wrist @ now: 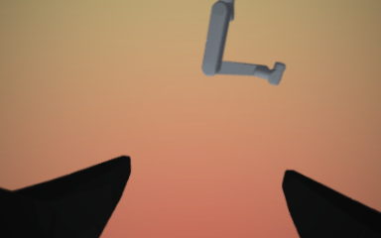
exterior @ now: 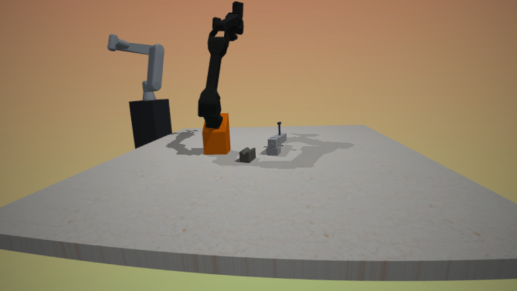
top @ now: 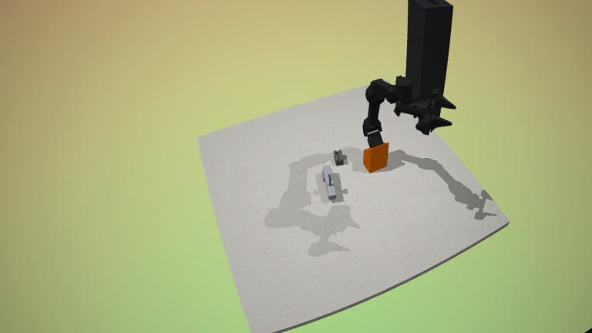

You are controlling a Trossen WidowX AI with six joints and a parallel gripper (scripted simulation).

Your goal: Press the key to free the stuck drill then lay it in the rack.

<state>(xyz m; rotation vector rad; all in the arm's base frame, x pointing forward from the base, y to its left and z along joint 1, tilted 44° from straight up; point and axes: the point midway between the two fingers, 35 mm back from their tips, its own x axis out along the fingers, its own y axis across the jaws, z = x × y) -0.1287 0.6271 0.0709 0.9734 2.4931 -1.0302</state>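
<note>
Now: gripper tip 55 cm above the dark key, 37 cm short of it and 33 cm to the left of it. Also, from my gripper tip: drill (59 cm below, 39 cm to the right, 37 cm ahead); dark grey rack (62 cm below, 52 cm to the right, 27 cm ahead); grey housing block (60 cm below, 37 cm to the right, 37 cm ahead).
</note>
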